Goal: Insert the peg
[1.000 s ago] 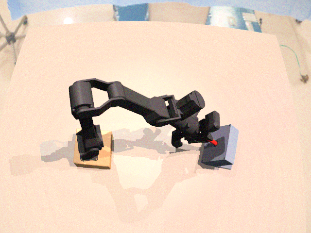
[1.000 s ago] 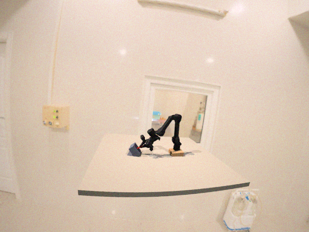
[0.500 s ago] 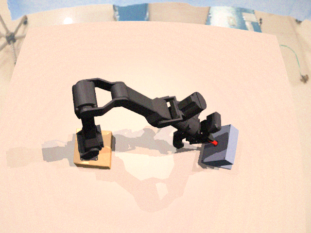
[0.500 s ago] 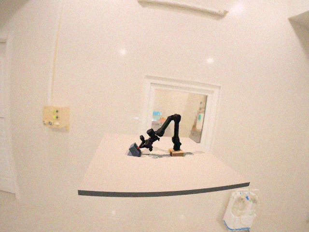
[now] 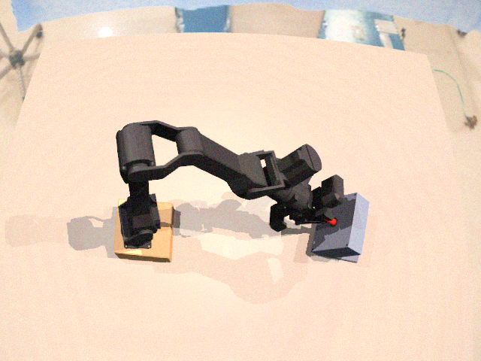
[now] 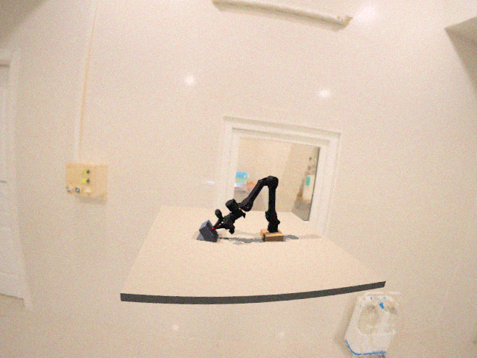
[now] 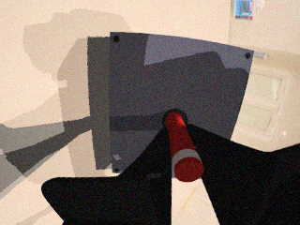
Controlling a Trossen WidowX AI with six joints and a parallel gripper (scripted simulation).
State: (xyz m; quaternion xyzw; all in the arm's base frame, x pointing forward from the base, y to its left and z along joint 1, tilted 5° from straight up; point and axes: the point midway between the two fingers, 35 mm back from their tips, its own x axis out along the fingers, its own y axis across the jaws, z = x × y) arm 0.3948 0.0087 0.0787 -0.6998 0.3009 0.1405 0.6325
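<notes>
Right now the red round peg is 10 mm behind my gripper tip and 10 mm above it. Round my gripper tip: blue-grey sloped panel (30 mm below, 30 mm ahead, 10 mm to the right).
</notes>
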